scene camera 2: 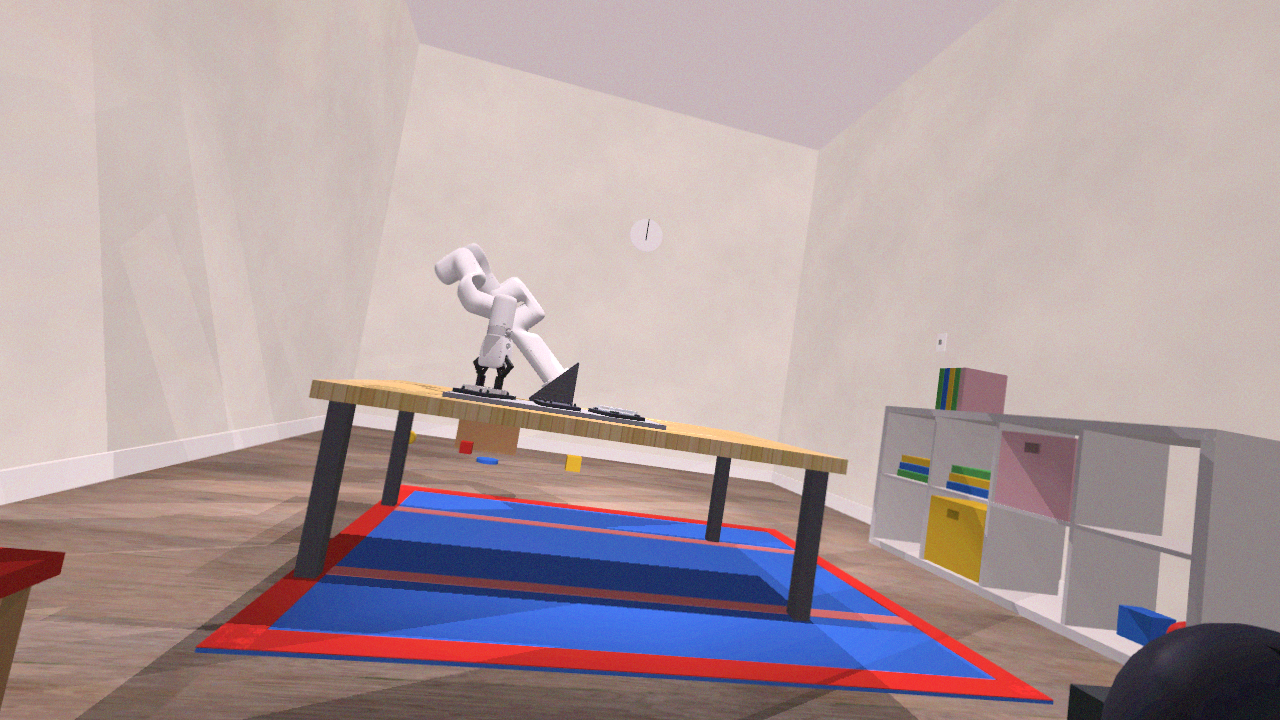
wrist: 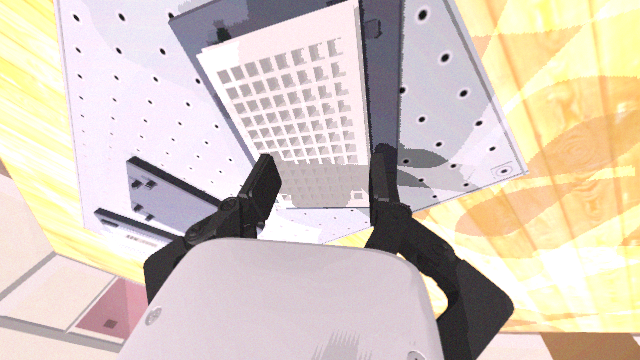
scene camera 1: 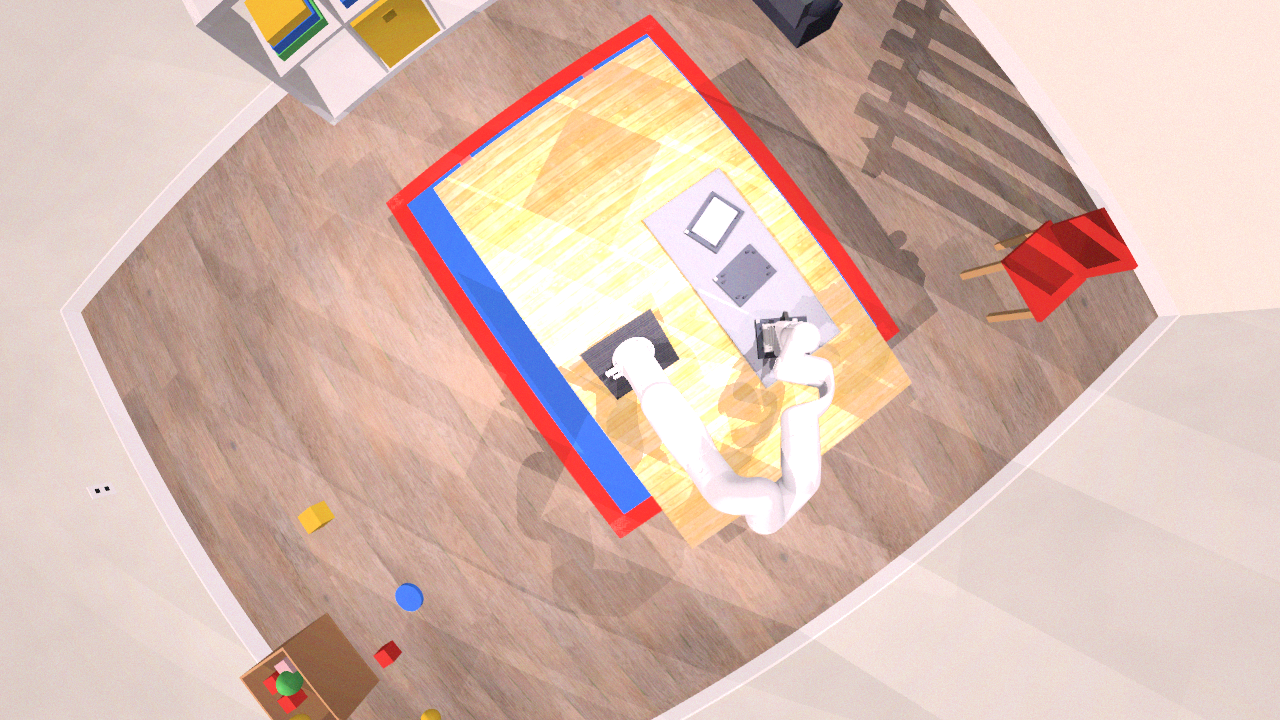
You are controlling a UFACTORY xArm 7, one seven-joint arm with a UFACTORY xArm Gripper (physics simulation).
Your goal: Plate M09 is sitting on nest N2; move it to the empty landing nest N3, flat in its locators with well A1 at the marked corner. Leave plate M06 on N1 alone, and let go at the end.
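Note:
A white well plate (scene camera 1: 769, 338) (wrist: 295, 112) lies flat on a dark nest (wrist: 384, 95) at the near end of the grey perforated base. No label is readable. My gripper (scene camera 1: 783, 334) (scene camera 2: 489, 385) (wrist: 321, 168) points down at it, with one black finger against each long side; it is shut on this plate, near one short end. The middle nest (scene camera 1: 744, 274) (wrist: 170, 195) is bare, with small locators at its corners. The other plate (scene camera 1: 716, 222) (scene camera 2: 617, 411) (wrist: 131, 239) sits on the far nest. The marked corner cannot be made out.
The grey base (scene camera 1: 682, 219) (wrist: 120, 95) carries the three nests on a wooden table (scene camera 1: 572, 259) (scene camera 2: 742, 447). The arm's base stands on a dark board (scene camera 1: 664, 344) across the table. A dark wedge shape (scene camera 2: 560, 385) rises behind the middle nest in scene camera 2.

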